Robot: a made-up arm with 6 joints. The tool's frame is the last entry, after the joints. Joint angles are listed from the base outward. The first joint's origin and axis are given. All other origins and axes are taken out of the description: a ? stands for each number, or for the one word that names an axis. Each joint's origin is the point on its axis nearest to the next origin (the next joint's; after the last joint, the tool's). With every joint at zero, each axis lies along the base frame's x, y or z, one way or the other. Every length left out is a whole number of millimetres.
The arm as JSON. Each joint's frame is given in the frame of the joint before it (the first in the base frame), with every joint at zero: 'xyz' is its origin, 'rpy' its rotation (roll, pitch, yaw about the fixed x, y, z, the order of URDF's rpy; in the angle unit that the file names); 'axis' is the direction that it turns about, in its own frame. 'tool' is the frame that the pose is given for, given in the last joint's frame.
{
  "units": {
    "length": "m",
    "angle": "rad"
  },
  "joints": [
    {
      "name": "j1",
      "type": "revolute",
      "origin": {
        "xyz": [
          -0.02,
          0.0,
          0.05
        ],
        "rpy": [
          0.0,
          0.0,
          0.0
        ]
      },
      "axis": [
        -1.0,
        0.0,
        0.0
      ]
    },
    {
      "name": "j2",
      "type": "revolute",
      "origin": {
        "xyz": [
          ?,
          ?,
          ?
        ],
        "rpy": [
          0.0,
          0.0,
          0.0
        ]
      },
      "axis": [
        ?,
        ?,
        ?
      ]
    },
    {
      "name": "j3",
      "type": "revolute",
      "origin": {
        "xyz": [
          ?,
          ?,
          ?
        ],
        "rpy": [
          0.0,
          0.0,
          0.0
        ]
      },
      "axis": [
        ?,
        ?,
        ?
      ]
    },
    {
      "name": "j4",
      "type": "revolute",
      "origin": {
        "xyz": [
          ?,
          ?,
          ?
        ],
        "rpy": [
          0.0,
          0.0,
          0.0
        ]
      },
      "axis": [
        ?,
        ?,
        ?
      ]
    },
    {
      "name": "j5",
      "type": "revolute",
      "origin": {
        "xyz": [
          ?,
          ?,
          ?
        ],
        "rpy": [
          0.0,
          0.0,
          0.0
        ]
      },
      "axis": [
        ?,
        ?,
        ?
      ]
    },
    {
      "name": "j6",
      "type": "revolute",
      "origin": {
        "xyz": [
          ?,
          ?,
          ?
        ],
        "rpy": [
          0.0,
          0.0,
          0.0
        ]
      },
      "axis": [
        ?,
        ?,
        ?
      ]
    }
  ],
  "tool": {
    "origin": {
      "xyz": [
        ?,
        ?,
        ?
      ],
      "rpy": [
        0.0,
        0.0,
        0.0
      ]
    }
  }
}
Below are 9 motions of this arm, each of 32 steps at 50 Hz.
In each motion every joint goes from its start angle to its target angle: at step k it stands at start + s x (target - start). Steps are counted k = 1, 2, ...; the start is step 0. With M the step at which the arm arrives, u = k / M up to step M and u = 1 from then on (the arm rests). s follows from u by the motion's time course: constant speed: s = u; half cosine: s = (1 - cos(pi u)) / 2; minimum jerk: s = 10 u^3 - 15 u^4 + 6 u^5.
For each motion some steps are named. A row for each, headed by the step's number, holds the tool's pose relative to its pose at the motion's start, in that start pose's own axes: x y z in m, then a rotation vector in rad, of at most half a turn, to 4 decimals.
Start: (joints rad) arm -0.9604 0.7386 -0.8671 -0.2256 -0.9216 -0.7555
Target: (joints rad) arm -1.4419 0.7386 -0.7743 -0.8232 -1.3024 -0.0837
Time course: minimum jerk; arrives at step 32
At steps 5, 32:
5: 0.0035 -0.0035 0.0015 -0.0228 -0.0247 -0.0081
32: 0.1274 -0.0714 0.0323 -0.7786 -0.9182 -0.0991

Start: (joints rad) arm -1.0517 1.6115 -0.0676 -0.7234 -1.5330 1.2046
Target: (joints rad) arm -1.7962 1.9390 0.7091 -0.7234 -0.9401 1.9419
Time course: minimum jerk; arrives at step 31
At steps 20, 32:
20: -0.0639 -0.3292 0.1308 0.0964 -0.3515 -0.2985
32: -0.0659 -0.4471 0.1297 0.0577 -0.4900 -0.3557

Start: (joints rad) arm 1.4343 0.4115 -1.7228 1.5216 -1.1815 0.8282
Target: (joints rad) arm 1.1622 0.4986 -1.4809 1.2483 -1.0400 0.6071
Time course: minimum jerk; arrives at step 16
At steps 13, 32:
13: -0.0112 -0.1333 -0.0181 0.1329 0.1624 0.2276
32: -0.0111 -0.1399 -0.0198 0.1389 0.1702 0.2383

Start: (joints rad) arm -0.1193 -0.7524 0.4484 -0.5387 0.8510 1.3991
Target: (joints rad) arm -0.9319 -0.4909 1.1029 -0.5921 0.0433 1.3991
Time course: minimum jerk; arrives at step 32
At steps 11, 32:
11: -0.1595 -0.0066 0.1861 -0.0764 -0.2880 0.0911
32: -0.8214 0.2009 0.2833 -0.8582 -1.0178 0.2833

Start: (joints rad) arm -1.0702 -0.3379 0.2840 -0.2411 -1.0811 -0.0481
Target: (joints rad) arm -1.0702 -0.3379 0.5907 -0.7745 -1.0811 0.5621
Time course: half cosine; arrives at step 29
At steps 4, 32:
4: -0.0073 -0.0009 0.0021 -0.0242 -0.0315 -0.0146
32: -0.1756 0.0396 0.0320 -0.5995 -0.5851 -0.1681

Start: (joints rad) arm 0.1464 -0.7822 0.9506 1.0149 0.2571 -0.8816
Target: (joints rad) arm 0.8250 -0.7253 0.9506 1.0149 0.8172 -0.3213
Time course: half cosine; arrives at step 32
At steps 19, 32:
19: 0.0020 0.0469 0.1347 0.2849 -0.0886 -0.1153
32: 0.0261 0.0584 0.2026 0.4304 -0.1701 -0.2552

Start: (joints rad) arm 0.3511 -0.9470 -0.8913 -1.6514 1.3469 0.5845
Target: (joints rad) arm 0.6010 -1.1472 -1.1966 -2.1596 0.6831 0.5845
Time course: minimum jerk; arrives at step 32
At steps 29, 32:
29: 0.1450 0.3659 -0.3985 -0.9074 0.3606 1.1138
32: 0.1446 0.3670 -0.4015 -0.9123 0.3619 1.1231

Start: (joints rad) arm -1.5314 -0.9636 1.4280 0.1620 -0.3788 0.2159
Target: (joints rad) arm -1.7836 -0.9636 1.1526 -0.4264 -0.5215 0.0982
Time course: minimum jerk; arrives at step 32
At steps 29, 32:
29: 0.0831 0.0588 0.0311 -0.6904 0.2462 0.0291
32: 0.0837 0.0591 0.0311 -0.6951 0.2481 0.0294

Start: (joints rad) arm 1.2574 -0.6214 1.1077 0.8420 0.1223 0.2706
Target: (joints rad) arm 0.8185 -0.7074 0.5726 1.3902 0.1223 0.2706
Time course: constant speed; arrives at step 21
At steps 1, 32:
1: 0.0020 -0.0072 -0.0056 0.0312 -0.0035 -0.0278
32: 0.0281 -0.1232 -0.1401 0.7212 -0.1082 -0.5304

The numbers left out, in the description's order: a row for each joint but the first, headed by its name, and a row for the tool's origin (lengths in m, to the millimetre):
j2: xyz 0.0 0.33 -0.05, axis 0.0 0.0 -1.0
j3: xyz 0.04 -0.36 0.0, axis 0.0 -1.0 0.0
j4: xyz -0.26 0.0 0.39, axis 1.0 0.0 0.0
j5: xyz 0.0 -0.31 0.01, axis 1.0 0.0 0.0
j6: xyz 0.0 0.14 0.07, axis 0.0 -1.0 0.0
tool: xyz 0.09 0.0 0.07

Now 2 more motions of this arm.
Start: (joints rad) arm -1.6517 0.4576 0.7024 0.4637 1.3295 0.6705
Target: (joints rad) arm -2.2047 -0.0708 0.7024 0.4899 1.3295 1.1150
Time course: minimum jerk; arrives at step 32
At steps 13, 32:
13: 0.1013 -0.1411 0.0370 0.1370 -0.1379 -0.2202
32: 0.1727 -0.5089 0.0439 0.4023 -0.4091 -0.6820

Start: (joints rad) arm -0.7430 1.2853 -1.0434 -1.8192 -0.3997 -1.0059
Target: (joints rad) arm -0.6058 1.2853 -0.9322 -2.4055 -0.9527 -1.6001
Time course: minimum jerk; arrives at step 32
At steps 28, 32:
28: -0.1401 -0.0669 -0.0957 -0.2565 0.7664 -1.1385
32: -0.1442 -0.0683 -0.0963 -0.2575 0.7775 -1.1586

